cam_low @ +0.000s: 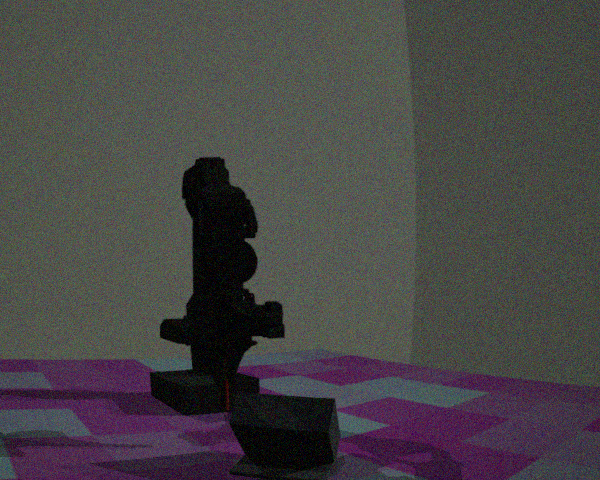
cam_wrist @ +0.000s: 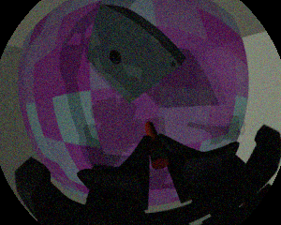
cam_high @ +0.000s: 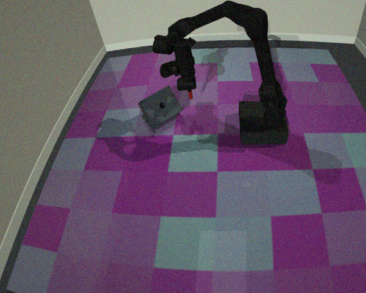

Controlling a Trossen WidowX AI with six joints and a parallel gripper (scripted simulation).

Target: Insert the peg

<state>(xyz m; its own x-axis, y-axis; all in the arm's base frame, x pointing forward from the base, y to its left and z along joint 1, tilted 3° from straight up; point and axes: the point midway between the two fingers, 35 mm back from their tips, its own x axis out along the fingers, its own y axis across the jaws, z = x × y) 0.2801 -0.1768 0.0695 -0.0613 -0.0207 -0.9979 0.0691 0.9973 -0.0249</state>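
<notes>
Now: the grey sloped panel 12 cm ahead of my gripper tip, 5 cm below it and 1 cm to the left of it. The rest, counted from my gripper tip: red peg (2 cm above).
</notes>
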